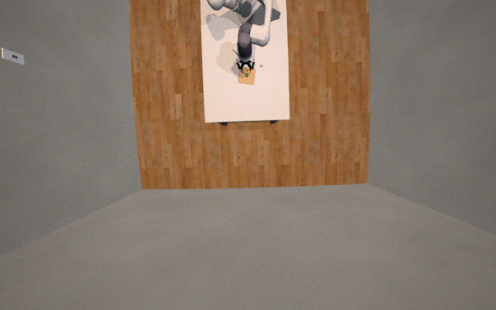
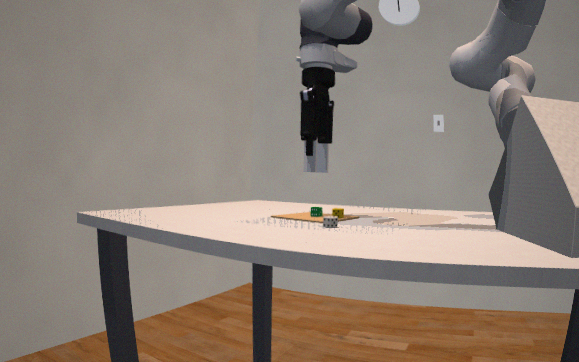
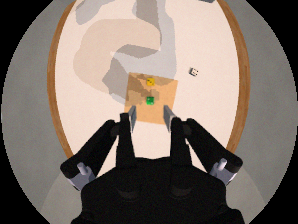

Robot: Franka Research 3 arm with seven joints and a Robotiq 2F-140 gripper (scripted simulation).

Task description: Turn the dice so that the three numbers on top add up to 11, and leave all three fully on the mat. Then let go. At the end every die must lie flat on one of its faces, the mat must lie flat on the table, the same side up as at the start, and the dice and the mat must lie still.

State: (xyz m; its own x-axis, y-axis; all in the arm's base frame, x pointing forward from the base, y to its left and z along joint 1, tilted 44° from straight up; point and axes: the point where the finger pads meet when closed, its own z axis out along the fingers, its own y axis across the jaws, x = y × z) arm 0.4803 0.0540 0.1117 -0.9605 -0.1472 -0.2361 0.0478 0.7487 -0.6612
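My gripper is now 14 cm to the right of the white die, 12 cm above it and 9 cm past it. Also, from my hand: yellow die: 12 cm below, 6 cm behind, 1 cm to the left; green die: 12 cm below; tan mat: 13 cm below.
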